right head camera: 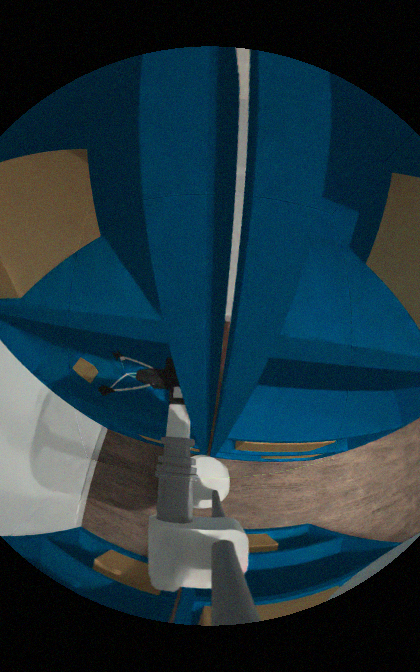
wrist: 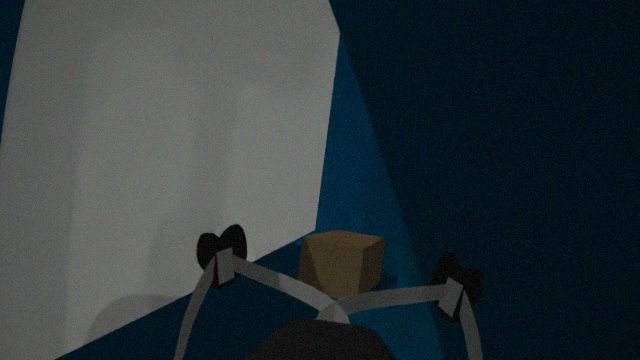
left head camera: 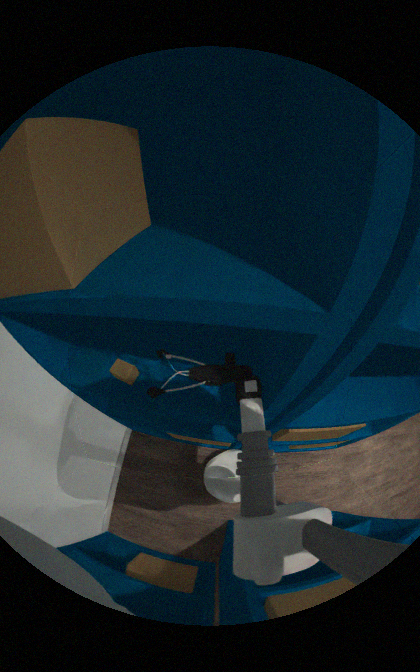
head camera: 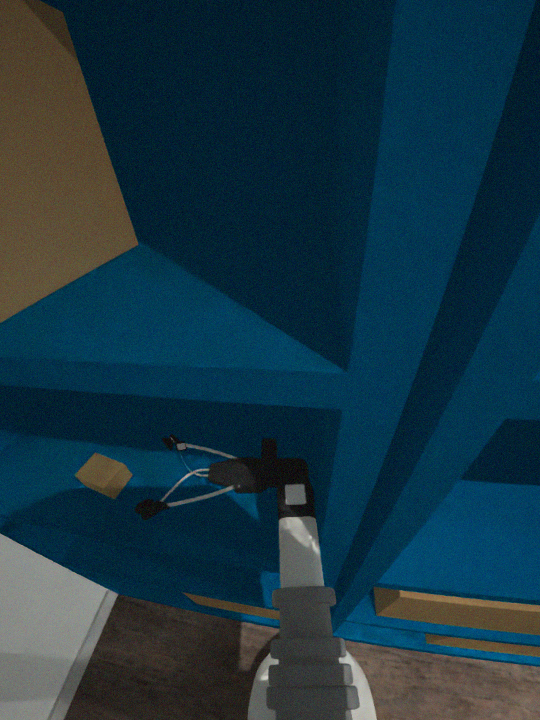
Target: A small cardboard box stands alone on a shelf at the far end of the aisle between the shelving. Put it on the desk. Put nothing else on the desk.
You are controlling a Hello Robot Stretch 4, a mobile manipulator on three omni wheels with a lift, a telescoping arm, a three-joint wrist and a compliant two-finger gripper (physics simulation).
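Places are measured from the robot's base along level axes (x right, y back, z down), in millimetres.
Pixels of known places: gripper, fingertip midpoint: (wrist: 338,261) (head camera: 150,472).
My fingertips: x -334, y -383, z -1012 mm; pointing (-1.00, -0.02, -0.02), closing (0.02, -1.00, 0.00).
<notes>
Behind a point stands the place of what it marks.
The small cardboard box (head camera: 104,475) {x -436, y -377, z -1011 mm} (left head camera: 124,371) (right head camera: 85,370) (wrist: 340,262) {x -409, y -386, z -995 mm} stands on a blue shelf (head camera: 220,535) {x -177, y -278, z -961 mm} below a higher shelf board. My gripper (head camera: 161,475) {x -334, y -383, z -1012 mm} (left head camera: 157,373) (right head camera: 111,373) (wrist: 338,261) {x -334, y -383, z -1012 mm} is open and empty. In the head view its fingertips point left toward the box, with a gap between them and the box. In the wrist view the box shows beyond the fingers, between the two tips, its lower part partly hidden by the finger linkage. The desk does not show for certain in any view.
A large cardboard box (head camera: 52,157) {x -290, y -462, z -1546 mm} (left head camera: 90,195) (right head camera: 45,215) stands on the shelf board above. A blue upright (head camera: 401,290) {x 14, y -212, z -1470 mm} rises right of the arm. A pale wall (head camera: 40,622) {x -907, y -193, z -365 mm} (left head camera: 55,450) (wrist: 165,150) {x -946, y 74, z -1091 mm} closes the left side. More shelving with boxes (left head camera: 162,572) stands behind.
</notes>
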